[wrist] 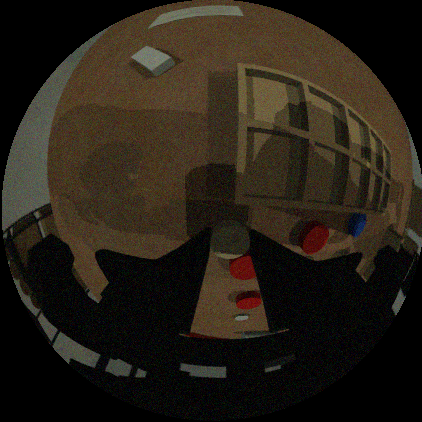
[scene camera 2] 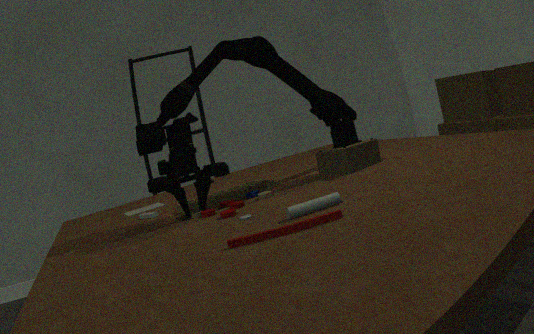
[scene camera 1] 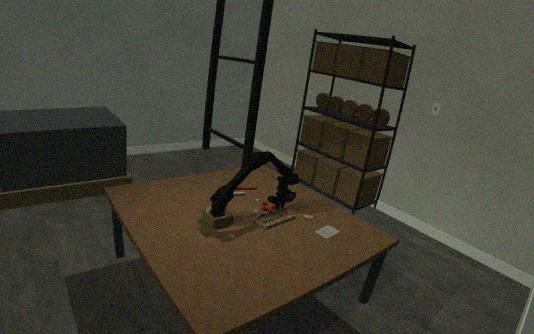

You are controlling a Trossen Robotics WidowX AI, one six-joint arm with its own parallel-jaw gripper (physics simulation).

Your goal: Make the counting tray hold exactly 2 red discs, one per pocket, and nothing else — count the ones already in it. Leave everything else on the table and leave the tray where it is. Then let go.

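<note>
The counting tray (scene camera 1: 281, 222) (wrist: 241, 107) has two rows of pockets; I see no disc in its pockets in the wrist view. My gripper (scene camera 1: 280, 207) (scene camera 2: 195, 214) (wrist: 229, 233) is low at the table beside the tray, shut on a pale disc (wrist: 230, 241). Red discs lie outside the tray: one red disc (wrist: 315, 238) near its long side, another red disc (wrist: 243, 267) right behind the pale disc, and a further red disc (wrist: 248, 301) beyond. Scene camera 2 also shows a red disc (scene camera 2: 227, 213) near the fingers. The fingers hide part of this group.
A blue disc (scene camera 2: 252, 193) (wrist: 357, 225) lies near the tray. A small white disc (scene camera 2: 245, 217) (wrist: 241, 317), a white block (scene camera 1: 308, 217) (wrist: 152, 60), a white sheet (scene camera 1: 327, 231), a grey cylinder (scene camera 2: 314, 205) and a red bar (scene camera 2: 285, 229) lie on the table.
</note>
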